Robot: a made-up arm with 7 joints.
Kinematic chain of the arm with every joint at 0, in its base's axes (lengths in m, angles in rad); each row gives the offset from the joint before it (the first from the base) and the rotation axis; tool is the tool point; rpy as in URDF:
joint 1: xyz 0 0 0.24 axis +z
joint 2: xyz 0 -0.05 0.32 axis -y
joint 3: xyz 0 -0.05 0.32 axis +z
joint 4: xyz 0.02 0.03 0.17 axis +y
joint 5: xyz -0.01 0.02 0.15 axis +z
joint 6: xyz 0 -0.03 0.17 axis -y
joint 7: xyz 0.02 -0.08 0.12 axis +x
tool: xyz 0 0 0 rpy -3.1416 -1.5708 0
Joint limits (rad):
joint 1: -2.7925..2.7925
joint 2: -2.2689..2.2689
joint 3: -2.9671..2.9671
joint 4: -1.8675..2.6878
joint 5: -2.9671..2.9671
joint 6: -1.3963..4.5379
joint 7: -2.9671..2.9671
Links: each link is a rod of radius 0.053 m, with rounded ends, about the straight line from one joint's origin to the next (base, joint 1, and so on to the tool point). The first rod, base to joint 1, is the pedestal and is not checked.
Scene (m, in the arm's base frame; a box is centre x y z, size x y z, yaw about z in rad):
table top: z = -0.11
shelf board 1: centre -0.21 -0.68 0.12 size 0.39 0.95 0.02 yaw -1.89
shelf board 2: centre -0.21 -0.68 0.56 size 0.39 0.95 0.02 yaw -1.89
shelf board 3: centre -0.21 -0.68 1 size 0.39 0.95 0.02 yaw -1.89
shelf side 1: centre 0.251 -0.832 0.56 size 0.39 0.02 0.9 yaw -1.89
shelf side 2: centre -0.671 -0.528 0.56 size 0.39 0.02 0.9 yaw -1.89
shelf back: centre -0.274 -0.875 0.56 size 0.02 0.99 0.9 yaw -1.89
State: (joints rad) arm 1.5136 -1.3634 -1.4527 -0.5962 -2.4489 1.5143 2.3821
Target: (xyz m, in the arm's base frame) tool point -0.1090 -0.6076 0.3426
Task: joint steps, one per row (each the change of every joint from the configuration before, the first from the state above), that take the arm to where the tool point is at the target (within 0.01 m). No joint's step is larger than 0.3 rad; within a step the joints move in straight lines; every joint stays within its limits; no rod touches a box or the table.
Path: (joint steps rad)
1: -0.2184 -0.0306 -0.0010 0.2936 -0.0518 0.0296 0.0000
2: -0.2185 -0.0306 -0.0011 0.2936 -0.0518 0.0296 0.0000
3: -0.2184 -0.0306 -0.0010 0.2936 -0.0519 0.0297 0.0000
4: -0.2184 -0.0307 -0.0010 0.2936 -0.0518 0.0296 0.0000
5: -0.2185 -0.0306 -0.0011 0.2935 -0.0518 0.0296 0.0000
6: -0.2184 -0.0306 -0.0010 0.2936 -0.0518 0.0296 0.0000
7: -0.2184 -0.0306 -0.0010 0.2936 -0.0518 0.0296 0.0000
8: -0.2185 -0.0306 -0.0011 0.2936 -0.0519 0.0296 0.0000
9: -0.2184 -0.0306 -0.0010 0.2936 -0.0518 0.0297 0.0000
10: -0.2184 -0.0306 -0.0011 0.2936 -0.0518 0.0296 0.0000
11: -0.0697 -0.0330 -0.0769 -0.2911 0.0000 -0.0364 0.0000
12: -0.0697 -0.0329 -0.0769 -0.2911 0.0000 -0.0363 0.0000
13: -0.0697 -0.0330 -0.0769 -0.2912 0.0000 -0.0363 0.0000

